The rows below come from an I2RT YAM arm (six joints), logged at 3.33 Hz.
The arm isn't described. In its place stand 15 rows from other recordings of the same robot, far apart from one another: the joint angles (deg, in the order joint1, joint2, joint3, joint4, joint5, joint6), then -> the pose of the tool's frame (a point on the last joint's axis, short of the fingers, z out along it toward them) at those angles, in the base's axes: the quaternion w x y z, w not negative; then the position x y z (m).
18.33 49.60 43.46 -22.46 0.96 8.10 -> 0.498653, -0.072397, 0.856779, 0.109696, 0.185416, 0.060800, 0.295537
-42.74 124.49 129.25 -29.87 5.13 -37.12 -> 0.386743, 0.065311, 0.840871, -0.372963, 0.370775, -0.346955, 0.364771
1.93 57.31 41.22 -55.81 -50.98 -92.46 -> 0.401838, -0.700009, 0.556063, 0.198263, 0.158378, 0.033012, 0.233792
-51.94 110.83 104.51 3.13 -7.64 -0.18 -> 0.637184, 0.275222, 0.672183, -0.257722, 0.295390, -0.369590, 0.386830
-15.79 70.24 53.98 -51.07 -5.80 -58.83 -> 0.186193, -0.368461, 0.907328, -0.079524, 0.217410, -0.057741, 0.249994
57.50 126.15 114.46 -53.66 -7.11 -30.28 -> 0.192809, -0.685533, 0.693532, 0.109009, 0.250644, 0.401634, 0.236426
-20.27 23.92 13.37 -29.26 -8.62 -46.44 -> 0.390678, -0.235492, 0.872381, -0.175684, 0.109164, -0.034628, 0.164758
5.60 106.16 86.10 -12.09 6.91 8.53 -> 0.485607, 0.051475, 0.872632, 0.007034, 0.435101, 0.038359, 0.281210
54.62 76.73 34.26 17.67 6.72 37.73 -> 0.408057, -0.092275, 0.836523, 0.353842, 0.165459, 0.225801, 0.203417
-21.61 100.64 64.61 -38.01 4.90 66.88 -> 0.144310, 0.694591, 0.704637, 0.014307, 0.307797, -0.125198, 0.172124
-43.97 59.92 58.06 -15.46 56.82 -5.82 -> 0.311449, 0.497996, 0.577463, -0.567042, 0.140341, -0.176783, 0.366133
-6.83 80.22 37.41 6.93 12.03 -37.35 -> 0.384115, -0.187107, 0.866949, -0.256605, 0.280936, -0.041122, 0.187411
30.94 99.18 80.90 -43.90 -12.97 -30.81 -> 0.238735, -0.518234, 0.813855, 0.109902, 0.308353, 0.194154, 0.258117
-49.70 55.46 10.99 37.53 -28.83 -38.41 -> 0.591074, -0.092934, 0.737760, -0.312578, 0.137018, -0.135025, 0.189443
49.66 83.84 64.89 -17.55 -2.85 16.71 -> 0.364419, -0.263901, 0.852877, 0.264868, 0.212878, 0.253397, 0.287997
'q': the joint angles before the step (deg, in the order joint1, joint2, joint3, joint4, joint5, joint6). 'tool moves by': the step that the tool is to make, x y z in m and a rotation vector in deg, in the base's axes. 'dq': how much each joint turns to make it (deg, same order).
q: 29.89 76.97 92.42 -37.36 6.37 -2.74
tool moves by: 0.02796 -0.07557 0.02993 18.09 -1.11 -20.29
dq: -16.66 1.38 6.08 1.38 -1.72 16.74
